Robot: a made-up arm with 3 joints. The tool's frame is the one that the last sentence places.
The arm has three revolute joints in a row. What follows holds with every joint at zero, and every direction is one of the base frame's. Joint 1 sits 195.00 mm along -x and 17.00 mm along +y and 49.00 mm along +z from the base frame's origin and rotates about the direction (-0.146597, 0.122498, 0.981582), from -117.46 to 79.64 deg. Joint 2 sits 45.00 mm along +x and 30.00 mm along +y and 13.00 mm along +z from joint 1 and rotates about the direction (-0.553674, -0.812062, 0.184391), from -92.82 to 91.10 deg. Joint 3 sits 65.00 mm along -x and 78.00 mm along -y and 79.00 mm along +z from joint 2 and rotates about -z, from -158.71 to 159.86 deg. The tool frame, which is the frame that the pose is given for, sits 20.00 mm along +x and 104.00 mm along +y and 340.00 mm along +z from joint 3; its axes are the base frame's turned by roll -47.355, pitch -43.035 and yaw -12.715 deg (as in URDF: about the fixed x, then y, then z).
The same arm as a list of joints. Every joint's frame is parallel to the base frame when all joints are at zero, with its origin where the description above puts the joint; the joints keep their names.
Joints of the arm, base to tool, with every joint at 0 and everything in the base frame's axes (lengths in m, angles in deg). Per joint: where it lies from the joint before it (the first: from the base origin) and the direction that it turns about. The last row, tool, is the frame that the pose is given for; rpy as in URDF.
joint 1: axis -0.146597 0.122498 0.981582 xyz -0.1950 0.0170 0.0490
joint 2: axis -0.553674 -0.812062 0.184391 xyz 0.0450 0.0300 0.0130
joint 3: axis 0 0 -1 xyz -0.0650 -0.0780 0.0790
tool: xyz 0.0200 0.1040 0.3400 rpy -47.35 -43.03 -12.71
Joint limits (deg, base to tool): -117.46..79.64 -92.82..91.10 -158.71..159.86

